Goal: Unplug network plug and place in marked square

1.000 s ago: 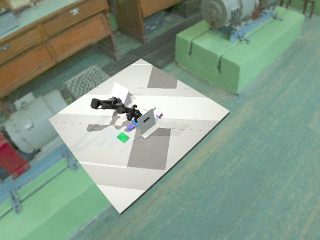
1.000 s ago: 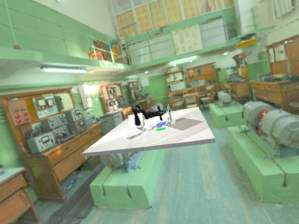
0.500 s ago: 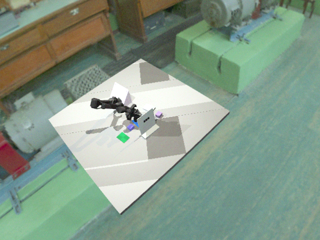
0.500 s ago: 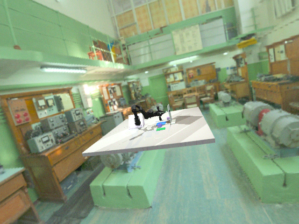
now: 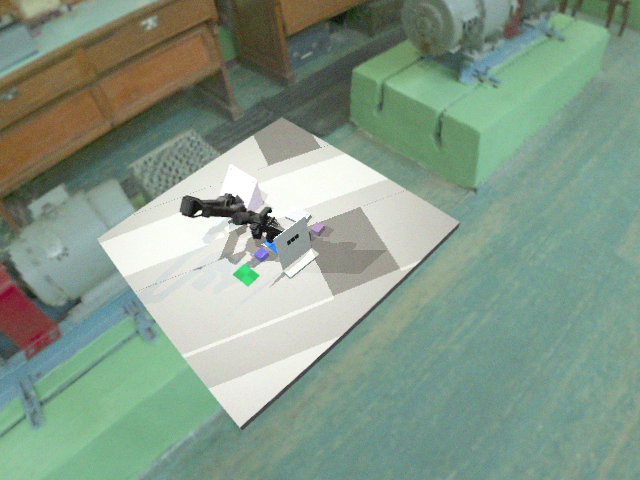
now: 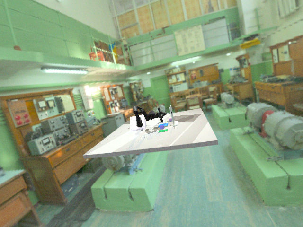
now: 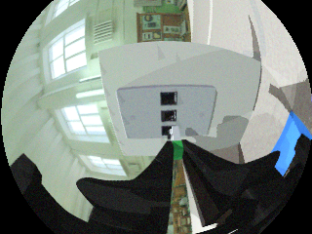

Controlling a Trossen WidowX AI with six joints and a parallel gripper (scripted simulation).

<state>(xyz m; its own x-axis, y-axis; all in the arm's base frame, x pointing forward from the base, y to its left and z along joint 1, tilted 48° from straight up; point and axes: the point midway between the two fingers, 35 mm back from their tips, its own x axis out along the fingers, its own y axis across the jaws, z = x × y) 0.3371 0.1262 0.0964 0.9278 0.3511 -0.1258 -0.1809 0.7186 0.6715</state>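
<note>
Right now my gripper tip is 9 cm past the flat blue square, 1 cm to the right of it and 15 cm above it. From my gripper tip the other things lie so: green plug 1 cm ahead; then upright grey panel 6 cm ahead, 5 cm below.
</note>
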